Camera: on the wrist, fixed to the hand. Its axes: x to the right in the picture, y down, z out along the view.
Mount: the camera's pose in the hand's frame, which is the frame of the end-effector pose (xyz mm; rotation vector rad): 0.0 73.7 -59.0 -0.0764 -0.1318 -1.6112
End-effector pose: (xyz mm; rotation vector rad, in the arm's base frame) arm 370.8 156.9 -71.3 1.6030 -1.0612 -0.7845
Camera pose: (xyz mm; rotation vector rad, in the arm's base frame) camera 403.9 172.7 15.7 2.1705 0.4594 -1.8919
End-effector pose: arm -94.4 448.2 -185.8 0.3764 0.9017 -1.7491
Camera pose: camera -37.5 481.4 -253.4 0.6557 -1.0721 2.5916
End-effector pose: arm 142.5 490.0 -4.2 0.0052 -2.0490 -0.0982
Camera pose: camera 197.6 559.5 28.2 1.6016 -1.6559 -1.1572
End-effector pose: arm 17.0 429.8 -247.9 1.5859 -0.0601 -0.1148
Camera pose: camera 26.0 487.0 -173.4 1.1862 1.1153 -1.4289
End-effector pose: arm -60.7 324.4 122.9 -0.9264 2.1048 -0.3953
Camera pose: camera -141.5 373.2 120.6 -2.4437 0.8167 -0.9554
